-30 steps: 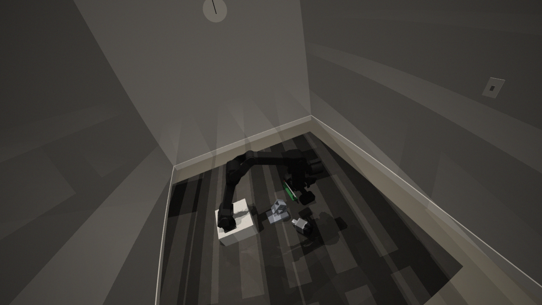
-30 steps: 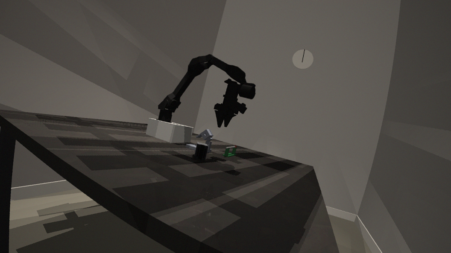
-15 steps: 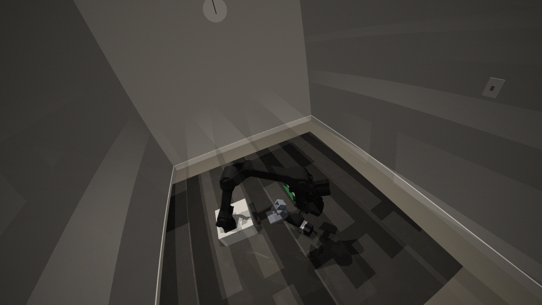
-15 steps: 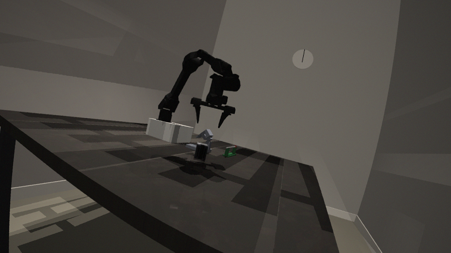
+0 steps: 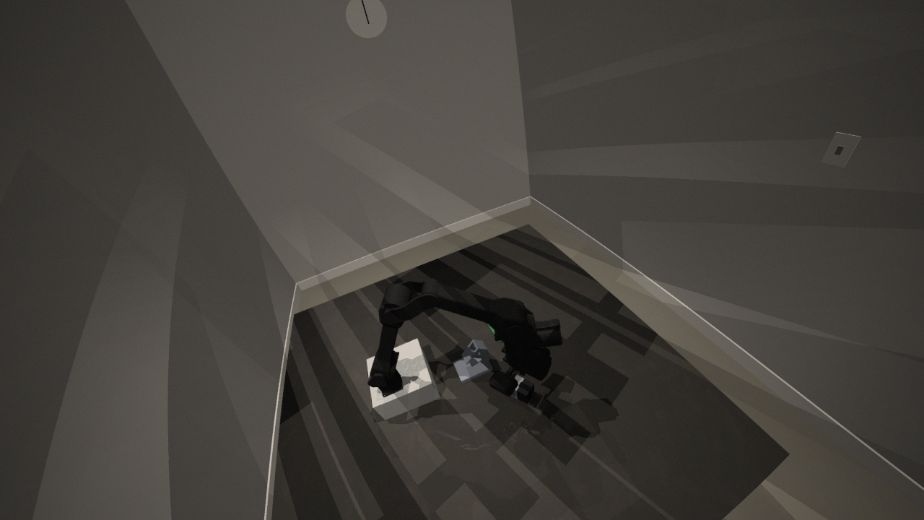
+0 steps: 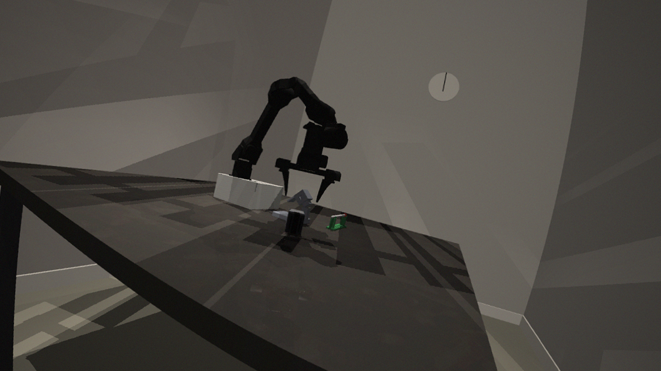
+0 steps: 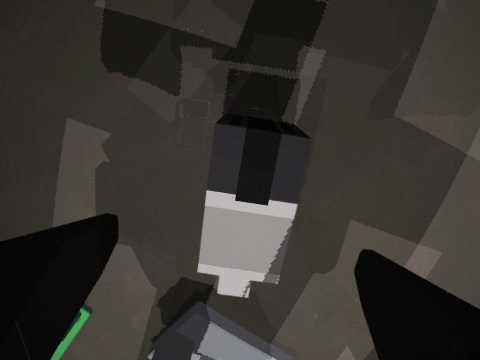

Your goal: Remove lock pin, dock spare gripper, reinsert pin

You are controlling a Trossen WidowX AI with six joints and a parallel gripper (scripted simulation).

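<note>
My gripper tip is 1 cm past the spare gripper, 1 cm to the right of it and 7 cm above it. Also, from my gripper tip: green cradle 5 cm ahead, 26 cm to the left, 7 cm below; grey mount 7 cm behind, 15 cm to the left, 4 cm below.
</note>
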